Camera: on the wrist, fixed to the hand. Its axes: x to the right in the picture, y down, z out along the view.
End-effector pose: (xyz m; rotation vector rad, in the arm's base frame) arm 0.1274 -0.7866 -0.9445 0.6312 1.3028 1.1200
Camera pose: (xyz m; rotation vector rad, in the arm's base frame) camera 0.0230 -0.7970 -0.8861 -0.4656 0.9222 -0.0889
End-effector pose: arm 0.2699 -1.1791 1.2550 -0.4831 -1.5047 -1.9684
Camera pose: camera 0.3444 -1.2718 1.2716 -0.3356 1.1630 1.9799
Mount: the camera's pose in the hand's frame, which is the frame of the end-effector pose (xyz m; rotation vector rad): -0.0229 0.0770 -0.0892 -0.3019 -0.2789 -1.5461
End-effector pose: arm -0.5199 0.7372 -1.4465 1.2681 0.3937 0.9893
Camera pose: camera -0.6286 0.7715 -1.4088 0.4909 0.7702 -0.4366
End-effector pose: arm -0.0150 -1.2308 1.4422 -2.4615 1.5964 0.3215
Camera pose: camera -0.0876 -1.2662 1.5310 -2.8175 -0.6722 0.5523
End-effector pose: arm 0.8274 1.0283 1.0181 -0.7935 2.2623 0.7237
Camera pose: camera 0.7554 1.0288 1.1142 -1.9865 0.7649 0.3125
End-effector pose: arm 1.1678 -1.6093 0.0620 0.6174 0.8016 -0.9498
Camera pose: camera 1.1995 -1.4958 0.0391 -0.5702 1.0996 -2.1676
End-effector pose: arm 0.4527 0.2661 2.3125 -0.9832 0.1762 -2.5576
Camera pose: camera 0.4330 0.2028 2.2124 1.0218 0.2393 1.7152
